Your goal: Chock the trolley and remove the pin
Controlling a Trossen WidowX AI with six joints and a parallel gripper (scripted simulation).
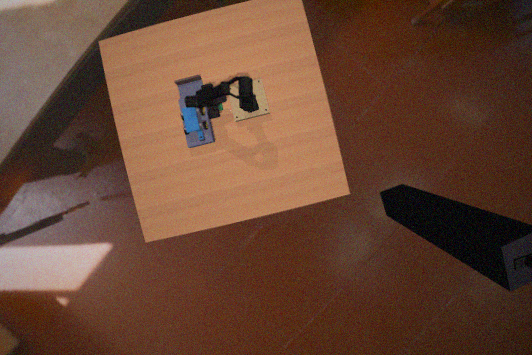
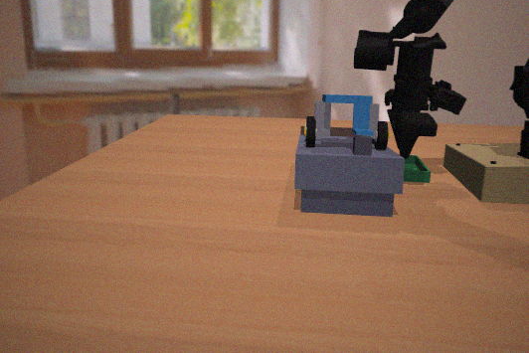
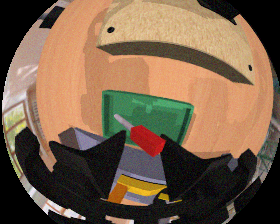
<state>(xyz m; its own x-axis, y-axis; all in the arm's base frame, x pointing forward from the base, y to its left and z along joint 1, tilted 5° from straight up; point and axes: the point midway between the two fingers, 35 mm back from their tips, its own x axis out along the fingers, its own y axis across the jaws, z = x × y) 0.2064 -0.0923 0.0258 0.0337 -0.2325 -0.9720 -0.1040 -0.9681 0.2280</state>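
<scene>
The red-headed stop pin is 1 cm to the right of my gripper tip. The rest, counted from my gripper tip: yellow chock: 7 cm ahead, 4 cm above; trolley: 13 cm ahead, 8 cm to the left, 7 cm above.
</scene>
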